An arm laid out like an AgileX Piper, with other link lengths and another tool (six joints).
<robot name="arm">
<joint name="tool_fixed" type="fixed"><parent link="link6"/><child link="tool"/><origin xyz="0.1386 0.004 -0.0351" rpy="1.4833 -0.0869 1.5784"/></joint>
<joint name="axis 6" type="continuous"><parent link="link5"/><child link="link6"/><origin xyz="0.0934 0 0.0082" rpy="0 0 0"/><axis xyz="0.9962 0 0.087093"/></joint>
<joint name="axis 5" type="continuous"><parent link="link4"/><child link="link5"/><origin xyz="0 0 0" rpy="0 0 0"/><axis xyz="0 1 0"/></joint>
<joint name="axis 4" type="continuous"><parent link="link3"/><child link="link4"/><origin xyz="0.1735 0 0.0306" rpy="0 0 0"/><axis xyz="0.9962 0 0.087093"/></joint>
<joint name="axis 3" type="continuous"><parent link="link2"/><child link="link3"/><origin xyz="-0.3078 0 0.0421" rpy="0 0 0"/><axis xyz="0 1 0"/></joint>
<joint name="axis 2" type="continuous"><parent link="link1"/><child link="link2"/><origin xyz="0 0 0" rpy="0 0 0"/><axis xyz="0 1 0"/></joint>
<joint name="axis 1" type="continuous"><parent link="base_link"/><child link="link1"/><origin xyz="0 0 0.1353" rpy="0 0 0"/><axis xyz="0 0 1"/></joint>
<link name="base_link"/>
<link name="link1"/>
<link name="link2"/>
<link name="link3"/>
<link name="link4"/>
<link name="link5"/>
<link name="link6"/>
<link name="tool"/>
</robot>
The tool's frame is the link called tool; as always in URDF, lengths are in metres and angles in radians. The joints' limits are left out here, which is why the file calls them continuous.
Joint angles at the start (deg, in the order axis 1, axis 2, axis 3, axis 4, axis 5, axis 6):
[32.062 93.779 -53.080 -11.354 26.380 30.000]
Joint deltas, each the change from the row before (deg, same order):
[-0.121 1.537 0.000 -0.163 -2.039 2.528]
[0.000 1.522 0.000 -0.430 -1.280 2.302]
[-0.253 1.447 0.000 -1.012 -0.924 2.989]
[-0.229 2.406 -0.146 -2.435 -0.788 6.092]
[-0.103 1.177 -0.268 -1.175 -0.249 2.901]
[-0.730 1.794 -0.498 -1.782 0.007 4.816]
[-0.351 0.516 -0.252 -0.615 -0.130 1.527]
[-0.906 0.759 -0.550 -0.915 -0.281 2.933]
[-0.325 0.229 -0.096 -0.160 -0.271 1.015]
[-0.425 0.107 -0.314 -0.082 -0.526 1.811]
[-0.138 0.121 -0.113 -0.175 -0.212 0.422]
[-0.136 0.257 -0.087 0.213 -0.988 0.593]
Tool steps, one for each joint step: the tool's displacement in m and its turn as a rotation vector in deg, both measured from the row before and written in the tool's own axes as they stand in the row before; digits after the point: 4 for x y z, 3 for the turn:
[0.0047 0.0033 0.0081 -0.325 0.425 2.356]
[0.0028 0.0005 0.0076 0.233 -0.045 1.784]
[0.0002 0.0006 0.0073 0.257 -0.512 2.157]
[-0.0007 -0.0003 0.0117 0.658 -1.376 3.828]
[0.0001 0.0006 0.0056 0.232 -0.647 1.807]
[-0.0028 0.0022 0.0087 0.362 -1.466 3.667]
[-0.0005 0.0022 0.0026 -0.123 -0.316 1.238]
[-0.0007 0.0058 0.0041 -0.450 -0.413 2.867]
[0.0003 0.0018 0.0014 -0.150 -0.004 1.141]
[0.0028 0.0041 0.0008 -0.508 0.435 2.138]
[0.0006 0.0014 0.0007 -0.173 0.106 0.379]
[0.0037 0.0018 0.0015 -0.276 0.750 0.896]

